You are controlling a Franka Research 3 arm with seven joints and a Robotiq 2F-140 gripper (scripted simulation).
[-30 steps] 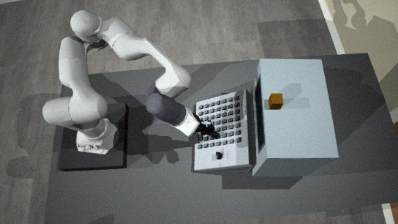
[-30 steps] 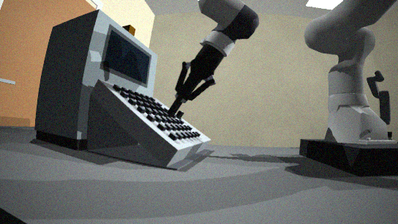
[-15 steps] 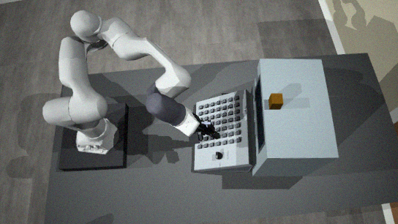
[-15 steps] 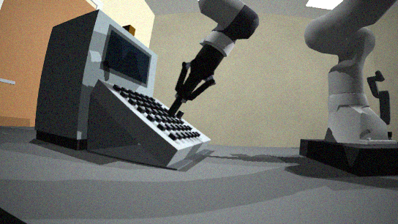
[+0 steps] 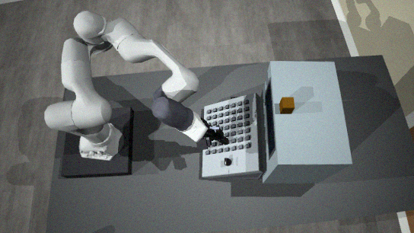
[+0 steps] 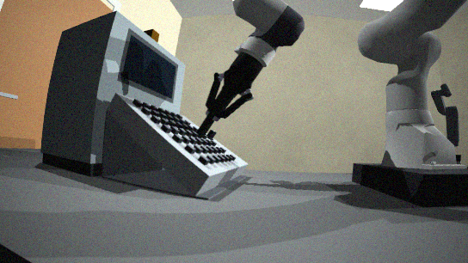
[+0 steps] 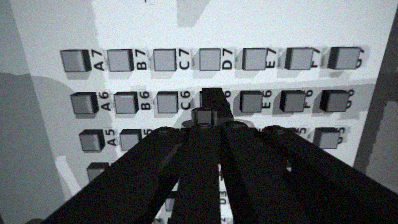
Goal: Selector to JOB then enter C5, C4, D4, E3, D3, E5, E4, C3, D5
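Now: the D6 key 20 mm ahead of my hand and 30 mm below it. Also, from my hand: E5 key: 10 mm behind, 30 mm to the left, 50 mm below; C6 key: 50 mm ahead, 10 mm to the right, 10 mm below; E6 key: 10 mm behind, 50 mm below.
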